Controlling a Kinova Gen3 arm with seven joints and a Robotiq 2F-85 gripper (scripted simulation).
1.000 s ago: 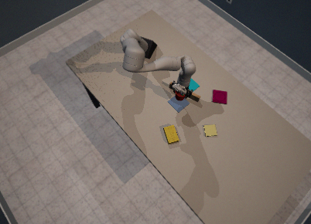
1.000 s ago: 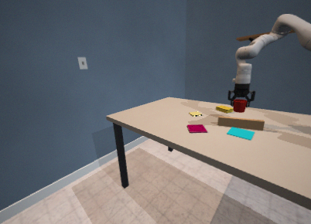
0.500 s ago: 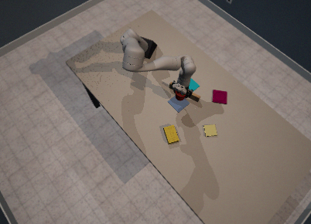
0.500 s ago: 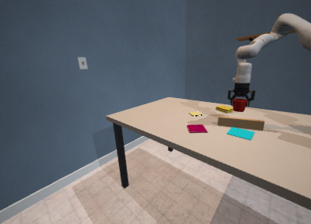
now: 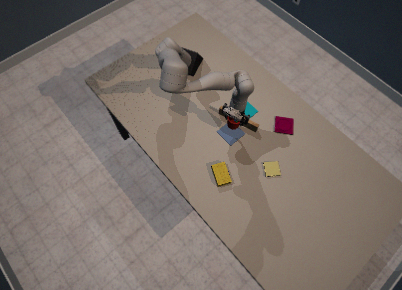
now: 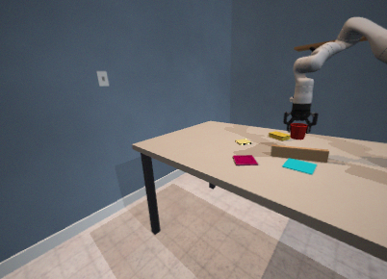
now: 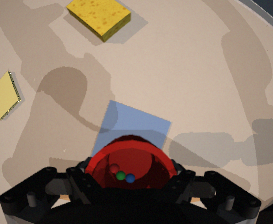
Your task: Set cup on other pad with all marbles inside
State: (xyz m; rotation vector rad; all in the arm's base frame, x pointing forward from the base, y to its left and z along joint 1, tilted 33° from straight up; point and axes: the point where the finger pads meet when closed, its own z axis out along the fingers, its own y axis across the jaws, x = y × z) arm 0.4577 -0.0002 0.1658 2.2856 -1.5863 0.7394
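The teal pad lies 15 cm to the left of my hand, 13 cm below it and 4 cm behind it. From my hand the other things lie so: wooden rail: 10 cm below, 7 cm to the left, 2 cm behind; blue pad: 13 cm below, 1 cm to the right; red cup: 2 cm below.
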